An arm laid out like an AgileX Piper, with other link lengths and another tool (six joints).
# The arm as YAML. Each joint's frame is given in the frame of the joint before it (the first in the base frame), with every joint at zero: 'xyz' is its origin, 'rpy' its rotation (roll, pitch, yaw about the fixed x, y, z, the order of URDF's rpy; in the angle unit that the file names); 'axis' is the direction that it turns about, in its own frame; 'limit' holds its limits. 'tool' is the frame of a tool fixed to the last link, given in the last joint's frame.
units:
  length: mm
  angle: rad
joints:
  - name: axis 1
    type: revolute
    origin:
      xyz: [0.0, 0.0, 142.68]
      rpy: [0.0, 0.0, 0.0]
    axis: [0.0, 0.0, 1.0]
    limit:
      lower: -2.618
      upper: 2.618
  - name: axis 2
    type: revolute
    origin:
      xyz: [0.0, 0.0, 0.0]
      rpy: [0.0, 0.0, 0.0]
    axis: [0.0, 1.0, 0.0]
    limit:
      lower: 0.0
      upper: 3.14
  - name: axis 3
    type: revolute
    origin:
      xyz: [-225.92, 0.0, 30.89]
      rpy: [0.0, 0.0, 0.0]
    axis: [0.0, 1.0, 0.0]
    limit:
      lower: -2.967
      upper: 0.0
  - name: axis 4
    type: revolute
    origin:
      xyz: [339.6, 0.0, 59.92]
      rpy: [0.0, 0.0, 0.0]
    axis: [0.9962, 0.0, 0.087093]
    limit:
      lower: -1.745
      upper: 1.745
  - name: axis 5
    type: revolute
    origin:
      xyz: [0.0, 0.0, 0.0]
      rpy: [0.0, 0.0, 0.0]
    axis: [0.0, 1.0, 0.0]
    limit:
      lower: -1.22
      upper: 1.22
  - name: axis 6
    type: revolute
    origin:
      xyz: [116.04, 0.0, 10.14]
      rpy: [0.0, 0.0, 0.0]
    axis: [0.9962, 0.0, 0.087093]
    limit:
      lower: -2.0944
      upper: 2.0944
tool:
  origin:
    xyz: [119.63, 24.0, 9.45]
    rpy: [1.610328, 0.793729, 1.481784]
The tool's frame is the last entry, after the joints.
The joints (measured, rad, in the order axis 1, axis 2, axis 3, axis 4, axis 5, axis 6), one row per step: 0.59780 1.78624 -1.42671 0.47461 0.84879 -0.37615; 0.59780 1.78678 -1.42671 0.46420 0.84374 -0.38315; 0.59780 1.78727 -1.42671 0.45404 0.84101 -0.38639; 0.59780 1.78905 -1.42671 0.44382 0.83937 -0.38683; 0.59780 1.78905 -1.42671 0.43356 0.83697 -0.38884; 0.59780 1.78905 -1.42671 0.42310 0.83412 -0.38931; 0.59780 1.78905 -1.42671 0.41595 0.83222 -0.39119; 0.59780 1.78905 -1.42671 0.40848 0.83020 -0.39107; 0.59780 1.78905 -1.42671 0.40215 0.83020 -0.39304; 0.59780 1.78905 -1.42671 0.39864 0.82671 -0.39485; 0.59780 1.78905 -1.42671 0.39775 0.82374 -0.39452
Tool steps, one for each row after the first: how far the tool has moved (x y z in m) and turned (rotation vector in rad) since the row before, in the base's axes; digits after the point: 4 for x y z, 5 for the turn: 0.0016 -0.0013 -0.0010 -0.00788 -0.01303 0.00635; 0.0012 -0.0013 -0.0011 -0.00789 -0.00903 0.00424; 0.0009 -0.0014 -0.0018 -0.00855 -0.00563 0.00245; 0.0012 -0.0013 -0.0008 -0.00758 -0.00856 0.00347; 0.0013 -0.0013 -0.0007 -0.00723 -0.00823 0.00209; 0.0009 -0.0009 -0.0005 -0.00529 -0.00638 0.00276; 0.0009 -0.0009 -0.0005 -0.00506 -0.00564 0.00115; 0.0004 -0.0009 -0.0006 -0.00547 -0.00442 0.00337; 0.0009 -0.0003 0.0000 -0.00169 -0.00567 0.00116; 0.0007 0.0001 0.0002 0.00065 -0.00276 -0.00114
